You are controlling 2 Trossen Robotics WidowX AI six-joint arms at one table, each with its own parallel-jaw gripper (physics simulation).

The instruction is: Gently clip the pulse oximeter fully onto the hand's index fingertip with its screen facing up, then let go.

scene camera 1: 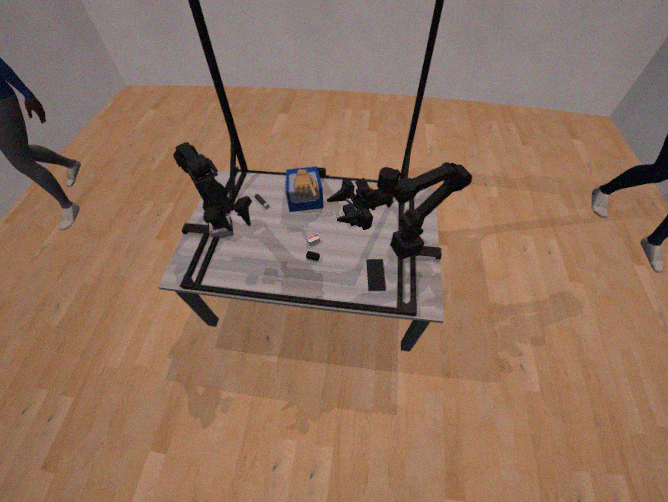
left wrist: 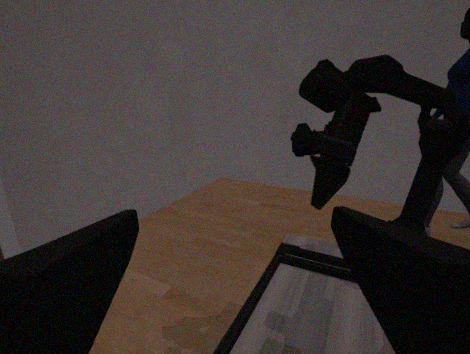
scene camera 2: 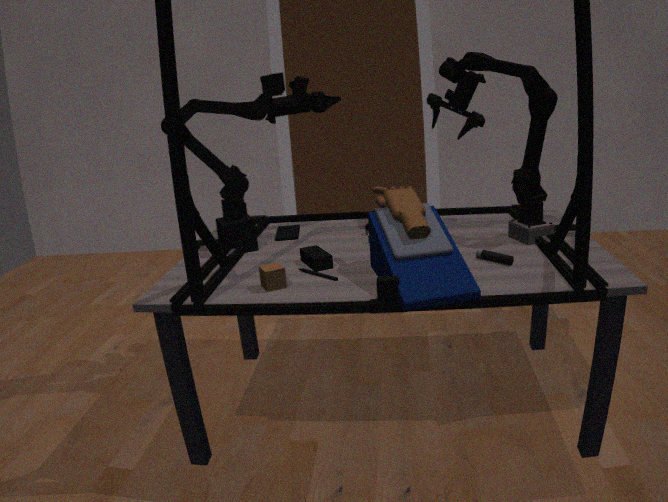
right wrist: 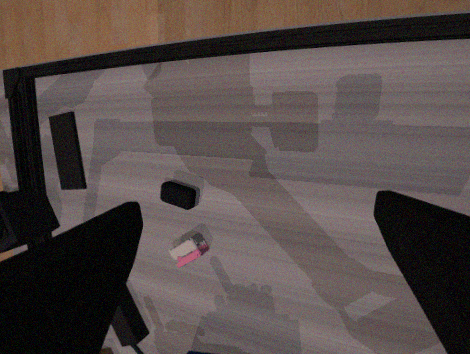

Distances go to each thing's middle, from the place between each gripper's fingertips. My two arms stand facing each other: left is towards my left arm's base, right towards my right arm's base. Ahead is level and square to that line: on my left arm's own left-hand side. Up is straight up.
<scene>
My right gripper is now 28 cm above the pulse oximeter [right wrist: 194, 247], 22 cm to the right of it and 18 cm past it. From my right hand the other things lie so: grey pad on blue block [scene camera 2: 432, 272] 50 cm behind, 25 cm below, 11 cm to the left.
My left gripper is now 40 cm above the pulse oximeter, 16 cm past it and 12 cm to the left of it. Round my left hand: grey pad on blue block 48 cm behind, 38 cm below, 22 cm to the right.
</scene>
